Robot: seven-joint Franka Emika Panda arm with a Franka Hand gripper.
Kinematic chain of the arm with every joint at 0, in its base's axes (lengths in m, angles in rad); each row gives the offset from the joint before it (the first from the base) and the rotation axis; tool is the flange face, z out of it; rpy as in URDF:
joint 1: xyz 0 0 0.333 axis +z
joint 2: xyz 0 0 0 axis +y
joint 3: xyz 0 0 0.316 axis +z
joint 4: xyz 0.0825 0 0 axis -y
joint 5: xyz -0.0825 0 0.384 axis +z
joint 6: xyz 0 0 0 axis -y
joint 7: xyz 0.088 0 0 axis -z
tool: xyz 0 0 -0.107 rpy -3.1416 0 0
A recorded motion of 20 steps. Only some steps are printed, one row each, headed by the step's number.
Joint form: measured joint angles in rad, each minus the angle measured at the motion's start. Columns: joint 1, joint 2, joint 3, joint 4, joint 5, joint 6, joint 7.
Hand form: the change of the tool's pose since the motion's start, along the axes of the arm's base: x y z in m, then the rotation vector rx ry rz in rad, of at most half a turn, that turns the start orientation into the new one. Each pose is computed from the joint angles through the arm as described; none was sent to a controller.
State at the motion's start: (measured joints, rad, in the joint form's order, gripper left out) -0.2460 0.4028 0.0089 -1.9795 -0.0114 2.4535 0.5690
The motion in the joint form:
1: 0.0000 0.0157 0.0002 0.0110 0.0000 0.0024 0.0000
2: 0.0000 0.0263 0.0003 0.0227 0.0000 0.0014 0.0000
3: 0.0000 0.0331 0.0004 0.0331 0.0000 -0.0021 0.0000
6: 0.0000 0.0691 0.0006 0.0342 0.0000 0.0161 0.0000
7: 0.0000 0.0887 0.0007 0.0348 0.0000 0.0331 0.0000
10: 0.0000 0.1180 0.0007 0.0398 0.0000 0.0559 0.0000
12: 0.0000 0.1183 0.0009 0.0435 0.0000 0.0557 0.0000
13: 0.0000 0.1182 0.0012 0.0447 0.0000 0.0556 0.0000
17: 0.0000 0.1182 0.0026 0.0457 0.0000 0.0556 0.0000
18: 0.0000 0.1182 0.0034 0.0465 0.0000 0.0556 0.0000
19: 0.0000 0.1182 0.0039 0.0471 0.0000 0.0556 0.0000
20: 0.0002 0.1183 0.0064 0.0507 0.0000 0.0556 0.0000
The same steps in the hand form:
1: 0.0027 -0.0005 -0.0049 0.0008 0.0022 0.0002
2: 0.0056 -0.0012 -0.0067 0.0009 0.0021 0.0002
3: 0.0080 -0.0017 -0.0070 0.0009 0.0019 0.0002
6: 0.0074 -0.0014 -0.0274 0.0054 0.0180 0.0005
7: 0.0075 -0.0013 -0.0378 0.0062 0.0199 0.0006
10: 0.0083 -0.0015 -0.0521 0.0070 0.0213 0.0007
12: 0.0096 -0.0017 -0.0508 0.0063 0.0181 0.0008
13: 0.0100 -0.0016 -0.0503 0.0062 0.0169 0.0011
17: 0.0105 -0.0009 -0.0498 0.0066 0.0158 0.0023
18: 0.0109 -0.0005 -0.0495 0.0068 0.0149 0.0030
19: 0.0112 -0.0002 -0.0493 0.0069 0.0143 0.0034
20: 0.0128 0.0011 -0.0479 0.0073 0.0106 0.0058

